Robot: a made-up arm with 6 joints.
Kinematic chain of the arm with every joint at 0, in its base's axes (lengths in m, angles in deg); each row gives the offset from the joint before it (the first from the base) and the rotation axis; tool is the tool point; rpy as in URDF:
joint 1: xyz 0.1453 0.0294 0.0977 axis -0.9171 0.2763 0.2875
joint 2: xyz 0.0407 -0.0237 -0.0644 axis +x
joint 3: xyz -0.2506 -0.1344 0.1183 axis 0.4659 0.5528 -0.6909
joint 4: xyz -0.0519 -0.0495 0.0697 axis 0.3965 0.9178 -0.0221
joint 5: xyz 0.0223 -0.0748 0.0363 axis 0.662 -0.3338 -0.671
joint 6: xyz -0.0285 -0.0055 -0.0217 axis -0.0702 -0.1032 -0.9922
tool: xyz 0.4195 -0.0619 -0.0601 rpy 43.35 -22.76 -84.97
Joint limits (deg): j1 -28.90..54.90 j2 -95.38..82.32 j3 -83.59..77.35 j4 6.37..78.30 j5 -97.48..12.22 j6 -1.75..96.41
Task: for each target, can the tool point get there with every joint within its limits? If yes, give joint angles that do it. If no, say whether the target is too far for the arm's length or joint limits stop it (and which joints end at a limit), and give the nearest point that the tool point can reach.
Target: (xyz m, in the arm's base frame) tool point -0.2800 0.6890 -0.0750
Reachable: no: joint limits stop it (at a limit: joint 1, joint 3, joint 4, joint 6) | nearest point -0.1990 0.6124 -0.0702 | short by 0.112 m
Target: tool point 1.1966 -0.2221 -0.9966
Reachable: no: too far | nearest point 0.3499 -0.1016 -0.5009 | short by 0.989 m
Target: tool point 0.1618 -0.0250 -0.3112
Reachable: yes | joints 10.07 68.12 11.28 58.73 -84.81 66.76
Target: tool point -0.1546 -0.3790 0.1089
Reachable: yes | joints -10.62 -59.76 62.57 38.82 -57.38 48.86
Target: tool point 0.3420 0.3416 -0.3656
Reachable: no: joint limits stop it (at a limit: joint 1, joint 2, joint 4, joint 6) | nearest point 0.2780 0.2862 -0.3546 | short by 0.085 m
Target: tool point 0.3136 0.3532 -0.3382
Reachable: no: joint limits stop it (at a limit: joint 1, joint 2, joint 4, joint 6) | nearest point 0.2635 0.3056 -0.3327 | short by 0.069 m
